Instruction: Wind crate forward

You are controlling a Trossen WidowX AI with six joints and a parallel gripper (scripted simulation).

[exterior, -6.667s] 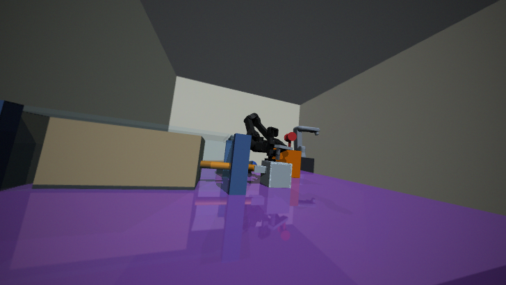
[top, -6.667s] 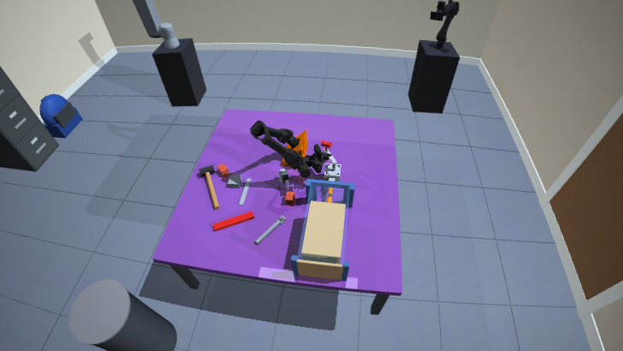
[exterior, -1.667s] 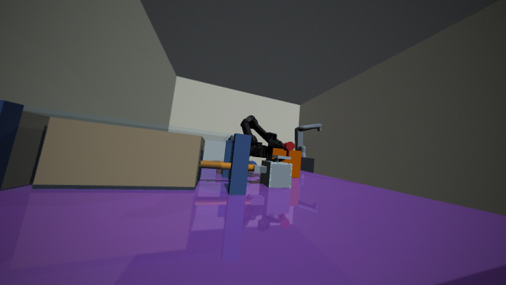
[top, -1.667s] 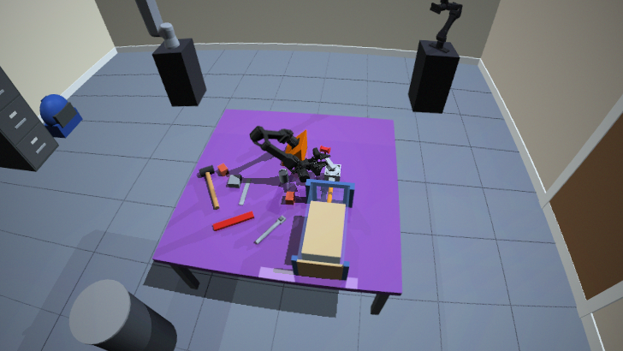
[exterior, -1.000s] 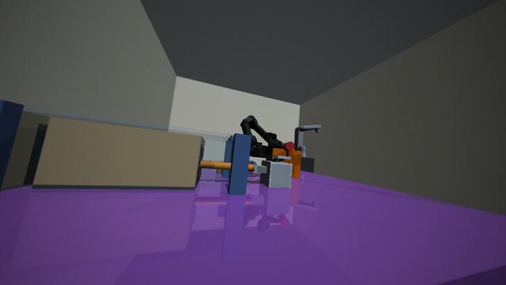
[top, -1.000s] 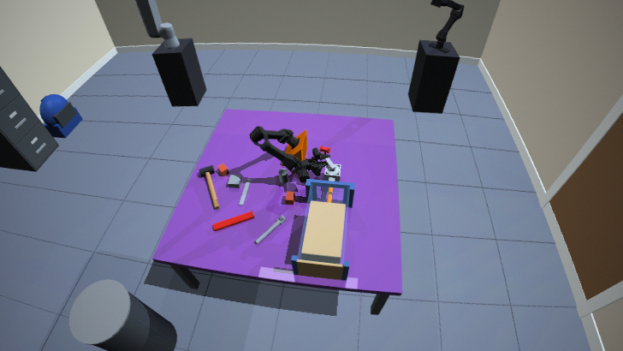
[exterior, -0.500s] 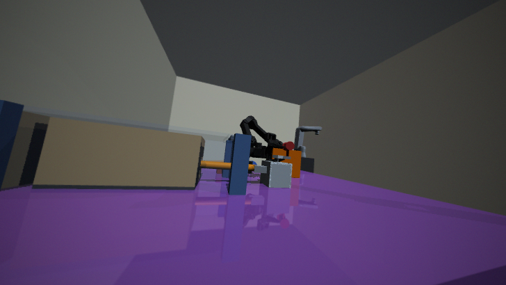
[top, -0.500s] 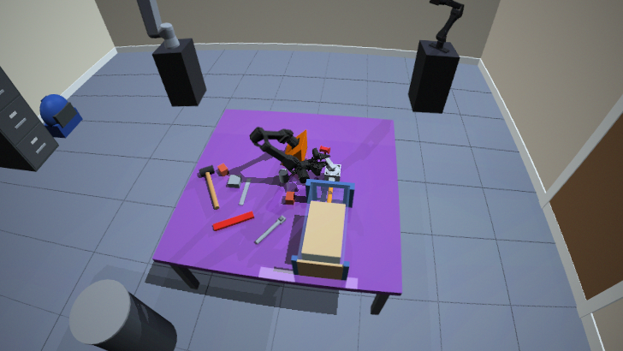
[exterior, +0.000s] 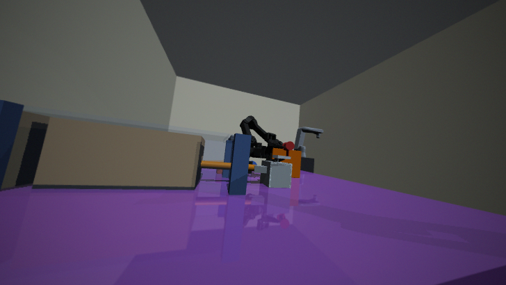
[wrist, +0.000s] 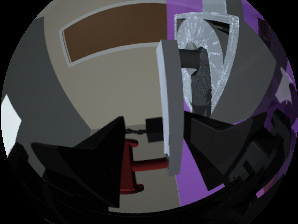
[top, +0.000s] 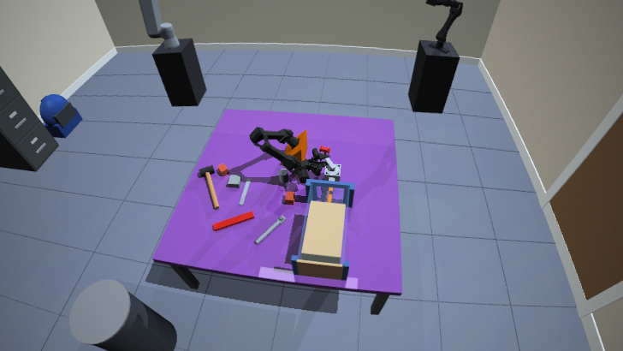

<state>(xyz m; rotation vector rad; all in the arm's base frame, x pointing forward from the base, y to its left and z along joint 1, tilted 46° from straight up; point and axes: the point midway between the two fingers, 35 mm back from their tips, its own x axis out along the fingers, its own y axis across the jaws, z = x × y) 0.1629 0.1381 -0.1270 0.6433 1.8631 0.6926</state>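
Now: the red knob 4 cm behind my gripper tip, 3 cm to the right of it and 2 cm above it. From my gripper tip the other things lie so: grey bar (50 cm to the right, 17 cm ahead, 13 cm below); then grey winch (10 cm below, 3 cm ahead, 1 cm to the left); then winch handle (1 cm to the right, 1 cm below, 1 cm behind).
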